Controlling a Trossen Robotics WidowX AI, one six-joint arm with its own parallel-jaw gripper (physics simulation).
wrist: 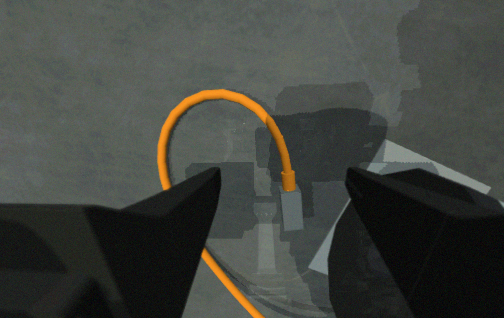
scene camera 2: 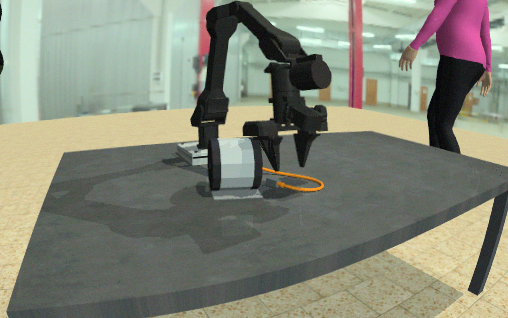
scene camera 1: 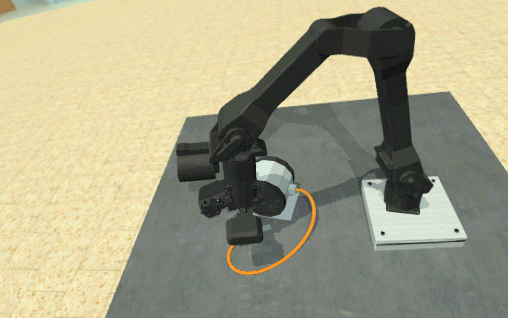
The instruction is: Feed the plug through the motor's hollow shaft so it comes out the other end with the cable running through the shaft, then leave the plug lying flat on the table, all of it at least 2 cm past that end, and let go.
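Where they show: gripper, fingertip midpoint: [wrist: 282, 175] [scene camera 2: 289, 169]; arm's base at its link origin: [scene camera 1: 402, 201].
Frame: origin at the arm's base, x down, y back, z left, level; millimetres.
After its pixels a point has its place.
Note:
The plug [scene camera 2: 271, 183] @(y -282, x 25, z 93 mm) [wrist: 292, 210] @(y -279, x 17, z 99 mm) is a small grey block with an orange collar, lying on the table beside the motor. I cannot make it out clearly in scene camera 1. Its orange cable [scene camera 1: 313, 215] @(y -176, x 0, z 62 mm) [scene camera 2: 320, 187] @(y -330, x 26, z 186 mm) [wrist: 162, 150] @(y -285, x 25, z 200 mm) loops over the table to a small grey block at the motor's side. The motor [scene camera 1: 272, 172] @(y -269, x -69, z 13 mm) [scene camera 2: 237, 165] @(y -337, x -32, z 8 mm) is a pale drum with black end rings, on a pale foot. Its bore does not show. My gripper [scene camera 2: 289, 167] @(y -309, x -11, z 123 mm) [wrist: 282, 175] @(y -309, x -11, z 123 mm) is open and empty, above the plug, with the plug between the fingertips in the wrist view. One finger stands near the motor's end.
The arm's white base plate [scene camera 1: 372, 220] @(y -58, x -3, z 61 mm) [scene camera 2: 185, 153] @(y -18, x 13, z -68 mm) is bolted to the dark grey table [scene camera 1: 165, 280] @(y -450, x 31, z 251 mm) [scene camera 2: 150, 280] @(y -613, x 31, z -158 mm). The motor's pale foot [wrist: 400, 151] @(y -344, x 29, z 41 mm) shows at the right in the wrist view. A person in pink [scene camera 2: 457, 35] stands beyond the table.

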